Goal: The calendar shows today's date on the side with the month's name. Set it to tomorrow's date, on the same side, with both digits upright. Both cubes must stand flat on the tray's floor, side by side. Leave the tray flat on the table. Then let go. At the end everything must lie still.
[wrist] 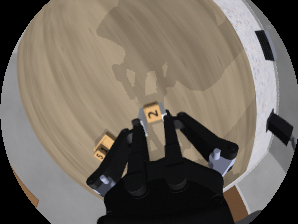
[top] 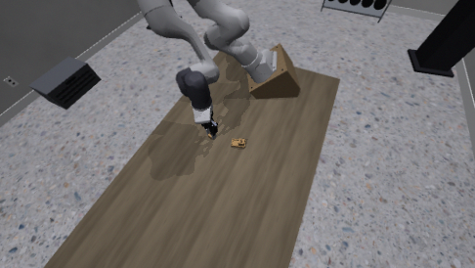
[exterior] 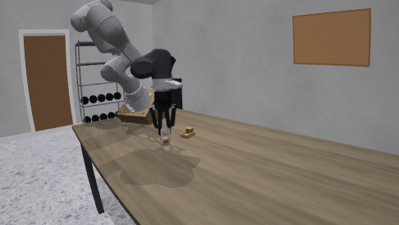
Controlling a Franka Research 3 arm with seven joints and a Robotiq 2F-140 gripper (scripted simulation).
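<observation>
My gripper is now 3 cm above the cube. Also, from my hand: tray (15 cm to the left, 4 cm below).
</observation>
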